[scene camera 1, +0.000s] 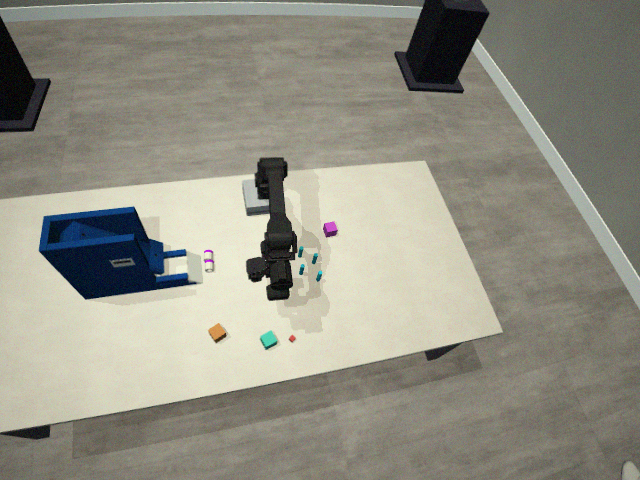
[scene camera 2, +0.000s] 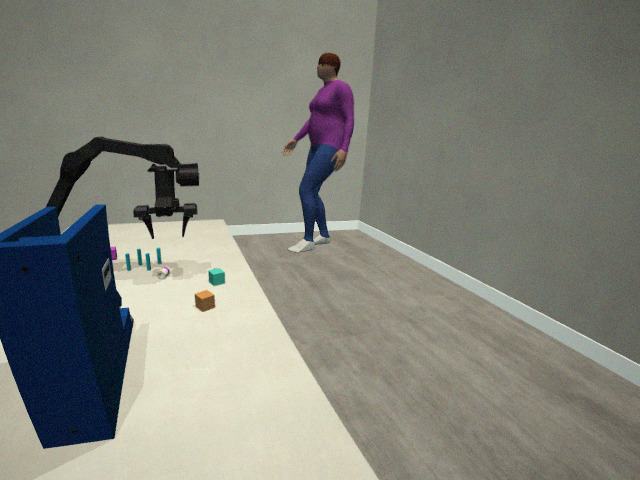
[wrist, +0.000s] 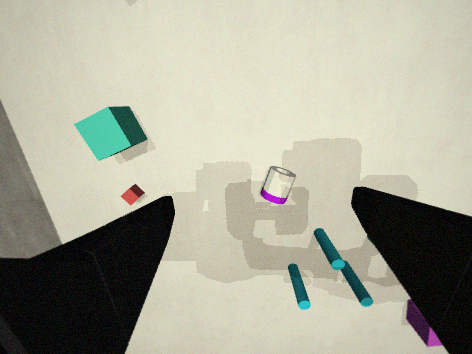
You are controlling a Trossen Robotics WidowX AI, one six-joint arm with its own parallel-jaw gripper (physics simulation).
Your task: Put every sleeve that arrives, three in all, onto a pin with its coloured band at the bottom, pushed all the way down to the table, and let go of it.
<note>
The gripper (scene camera 2: 168,237) is open and holds nothing. Also in view: a teal cube (wrist: 112,130). A magenta cube (wrist: 414,317) rests on the table. Further things: a blue feeder (scene camera 2: 70,349).
The gripper is seen too in scene camera 1 (scene camera 1: 271,281) and in the wrist view (wrist: 261,200).
</note>
